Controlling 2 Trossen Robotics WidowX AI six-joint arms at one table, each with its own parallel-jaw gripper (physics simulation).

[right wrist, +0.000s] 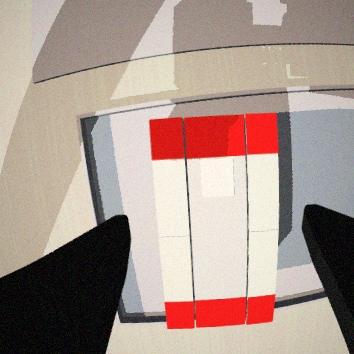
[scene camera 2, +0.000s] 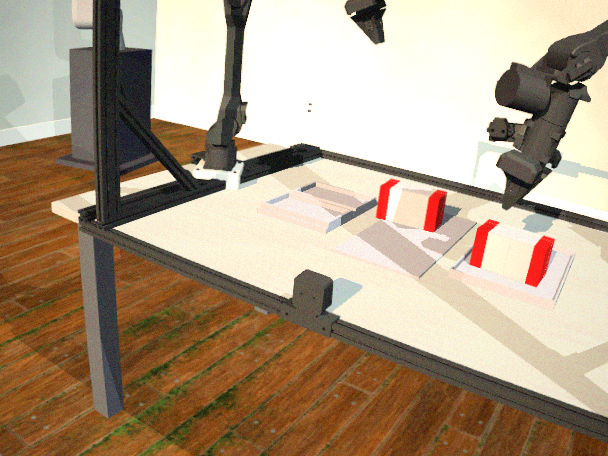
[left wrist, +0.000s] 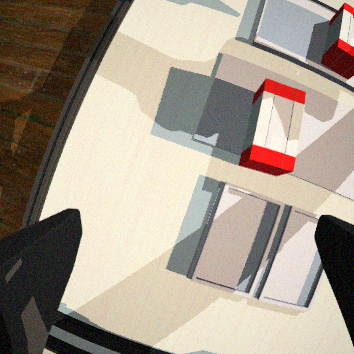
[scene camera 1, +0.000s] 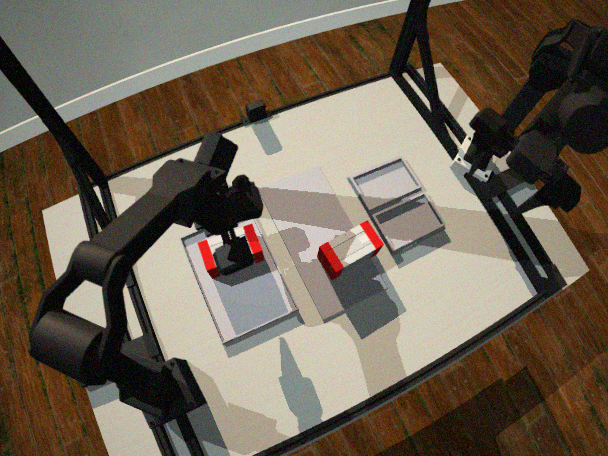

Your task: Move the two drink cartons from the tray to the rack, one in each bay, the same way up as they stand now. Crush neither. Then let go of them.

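Frame: origin at the left arm's base, x right, y ahead, z up, level; metres.
Seen in the pictures: left gripper, fingertip midpoint: (scene camera 2: 380, 43) (left wrist: 203, 225) (scene camera 1: 490, 196); right gripper, fingertip midpoint: (right wrist: 218, 222) (scene camera 2: 510, 205) (scene camera 1: 235, 233); left arm's base, origin of the base link: (scene camera 2: 219, 166); right arm's base, origin of the base link: (scene camera 1: 161, 393).
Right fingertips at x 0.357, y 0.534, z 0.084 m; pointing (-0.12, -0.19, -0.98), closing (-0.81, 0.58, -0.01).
Pixels of each thing's top centre, then the offset from my right fingertips to it. "spot": a spot on its surface instead. Level surfaces: height alone.
- white carton with red end bands, middle of its top: (right wrist: 219, 233) (scene camera 2: 516, 233) (scene camera 1: 229, 246) dx +0.009, dy +0.019, dz -0.046 m
- tray, middle of its top: (right wrist: 265, 212) (scene camera 2: 518, 259) (left wrist: 324, 33) (scene camera 1: 236, 272) dx -0.020, dy +0.046, dz -0.104 m
- like carton, middle of its top: (left wrist: 279, 122) (scene camera 2: 414, 188) (scene camera 1: 352, 245) dx -0.199, dy -0.124, dz -0.048 m
- low rack, middle of its top: (left wrist: 272, 252) (scene camera 2: 321, 199) (scene camera 1: 398, 200) dx -0.233, dy -0.304, dz -0.100 m
- flat mat, its level: dz -0.116 m
- small dark block, surface spot: (scene camera 2: 312, 292) (scene camera 1: 251, 106) spot: dx +0.204, dy -0.322, dz -0.082 m
A white carton with red end bands (scene camera 1: 254, 243) (scene camera 2: 510, 255) (right wrist: 217, 250) stands in the tray (scene camera 1: 260, 327) (scene camera 2: 500, 287). A like carton (scene camera 1: 350, 245) (scene camera 2: 411, 207) (left wrist: 280, 120) stands on the flat mat between tray and rack. The low rack (scene camera 1: 419, 240) (scene camera 2: 300, 220) (left wrist: 270, 250) has two empty bays. My right gripper (scene camera 1: 235, 260) (scene camera 2: 507, 205) (right wrist: 218, 222) is open and empty above the tray's carton; in the right wrist view its fingers show to either side of it. My left gripper (scene camera 2: 377, 37) (left wrist: 203, 225) is open and empty, high above the rack side of the table.
The flat mat (scene camera 1: 300, 200) (scene camera 2: 420, 250) lies between tray and rack. A small dark block (scene camera 1: 256, 109) (scene camera 2: 312, 292) is fixed at the table's edge. Black frame posts (scene camera 1: 410, 40) (scene camera 2: 106, 115) rise at the table's sides. Dark shadows cross the table, mat, tray and rack.
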